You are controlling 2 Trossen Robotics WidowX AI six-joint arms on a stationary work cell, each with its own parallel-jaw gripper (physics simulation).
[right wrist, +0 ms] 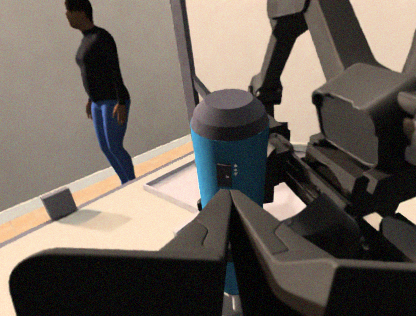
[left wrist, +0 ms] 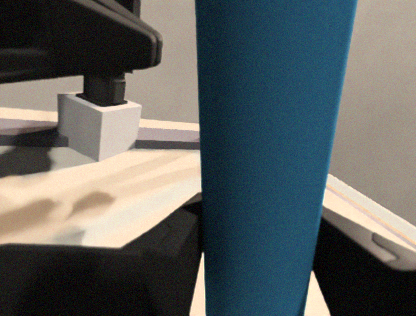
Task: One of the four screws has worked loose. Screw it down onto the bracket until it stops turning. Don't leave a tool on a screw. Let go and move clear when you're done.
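Places are measured from the left arm's base along level axes (x ahead, y left, z up), in centimetres.
Pixels of known places: left gripper, fingertip midpoint: (right wrist: 206,228) (left wrist: 251,204); right gripper, fingertip midpoint: (right wrist: 228,199) (left wrist: 156,52); right arm's base, link origin: (left wrist: 102,99).
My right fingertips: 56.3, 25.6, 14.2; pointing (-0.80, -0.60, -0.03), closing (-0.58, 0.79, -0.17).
Behind a point stands the place of what it marks, as x, y, z.
A blue powered screwdriver (left wrist: 265,125) @[51.2, 24.8, 13.5] (right wrist: 230,155) @[54.8, 24.9, 15.6] stands roughly upright, with a dark grey cap and a small black switch panel (right wrist: 225,175) @[54.9, 24.6, 14.4] in the right wrist view. My left gripper (left wrist: 251,204) @[53.4, 21.3, 8.9] is shut on its blue body, one dark finger on each side. My right gripper (right wrist: 228,199) @[56.3, 25.6, 14.1] is shut with its tips together and nothing between them. The tips are in front of the driver's body, just below the switch panel; whether they touch it I cannot tell. A pale part shows below the body, between the right fingers. The screws and the bracket do not show in either view.
In the left wrist view a white block (left wrist: 102,127) @[88.3, 19.6, -1.4] stands under a dark post (left wrist: 104,90) @[92.3, 18.8, 3.8]. In the right wrist view the left arm (right wrist: 350,115) @[47.9, 28.7, 15.9] fills the right side, a white tray (right wrist: 170,200) @[34.2, -6.0, -7.2] lies behind the driver, and a dark grey block (right wrist: 59,204) @[49.0, -23.7, -4.6] sits near the table edge.
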